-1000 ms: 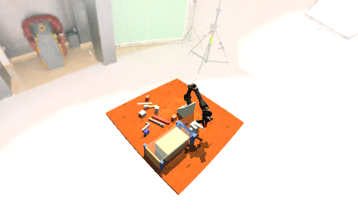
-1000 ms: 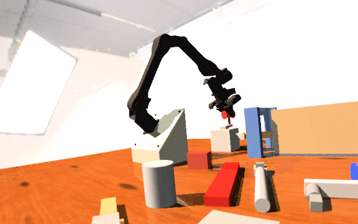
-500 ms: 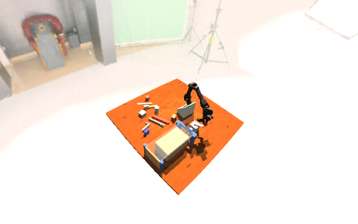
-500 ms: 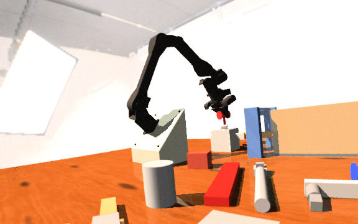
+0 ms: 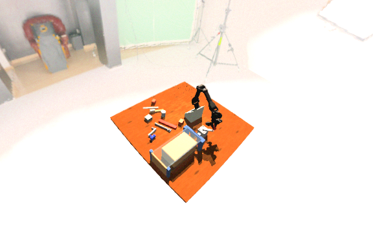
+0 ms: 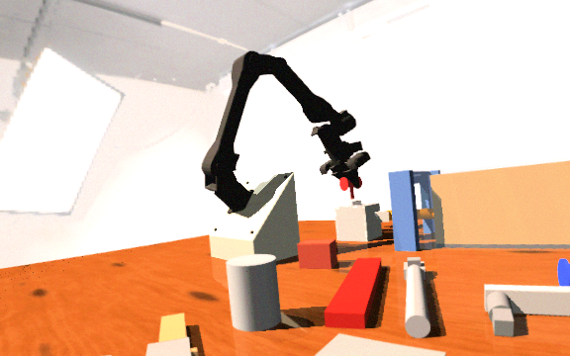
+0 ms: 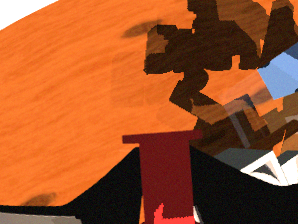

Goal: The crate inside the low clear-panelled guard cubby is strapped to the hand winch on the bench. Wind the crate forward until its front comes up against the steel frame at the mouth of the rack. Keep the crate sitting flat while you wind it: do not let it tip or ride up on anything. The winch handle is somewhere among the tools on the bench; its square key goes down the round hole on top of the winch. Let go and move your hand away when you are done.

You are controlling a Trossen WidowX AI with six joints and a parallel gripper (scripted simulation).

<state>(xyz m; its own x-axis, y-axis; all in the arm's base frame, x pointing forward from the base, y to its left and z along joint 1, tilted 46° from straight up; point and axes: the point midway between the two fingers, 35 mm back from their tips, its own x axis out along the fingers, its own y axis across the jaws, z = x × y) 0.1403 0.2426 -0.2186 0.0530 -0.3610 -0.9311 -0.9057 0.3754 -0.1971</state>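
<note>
My gripper tip is 210 mm short of the frame, 100 mm to the left of it and 30 mm above it. From my gripper tip the other things lie so: winch: 30 mm ahead, 110 mm to the right, 100 mm below; then red knob: 10 mm behind, 20 mm to the right; then clear-panelled cubby: 450 mm ahead, 120 mm to the right, 20 mm below.
</note>
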